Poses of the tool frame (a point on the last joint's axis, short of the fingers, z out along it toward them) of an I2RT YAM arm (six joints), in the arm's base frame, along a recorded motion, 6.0 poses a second.
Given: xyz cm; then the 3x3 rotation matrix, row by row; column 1 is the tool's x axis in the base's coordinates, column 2 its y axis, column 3 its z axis. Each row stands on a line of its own.
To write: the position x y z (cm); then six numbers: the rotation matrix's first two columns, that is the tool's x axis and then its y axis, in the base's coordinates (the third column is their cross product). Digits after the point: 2 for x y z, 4 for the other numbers. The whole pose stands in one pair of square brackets.
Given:
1:
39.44 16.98 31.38
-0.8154 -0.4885 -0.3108
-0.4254 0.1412 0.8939
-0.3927 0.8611 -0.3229
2:
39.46 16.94 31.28
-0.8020 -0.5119 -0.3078
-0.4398 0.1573 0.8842
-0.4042 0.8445 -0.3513
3:
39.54 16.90 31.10
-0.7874 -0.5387 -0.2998
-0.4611 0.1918 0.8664
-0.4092 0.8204 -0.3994
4:
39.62 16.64 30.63
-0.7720 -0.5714 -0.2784
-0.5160 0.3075 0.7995
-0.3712 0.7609 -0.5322
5:
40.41 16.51 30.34
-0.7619 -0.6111 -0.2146
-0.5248 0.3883 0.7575
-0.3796 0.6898 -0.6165
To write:
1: [39.44 16.98 31.38 -0.8154 -0.4254 -0.3927 -0.4885 0.1412 0.8611]
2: [39.46 16.94 31.28 -0.8020 -0.4398 -0.4042 -0.5119 0.1573 0.8445]
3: [39.54 16.90 31.10 -0.7874 -0.4611 -0.4092 -0.5387 0.1918 0.8204]
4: [39.62 16.64 30.63 -0.7720 -0.5160 -0.3712 -0.5714 0.3075 0.7609]
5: [40.41 16.51 30.34 -0.7619 -0.5248 -0.3796 -0.6111 0.3883 0.6898]
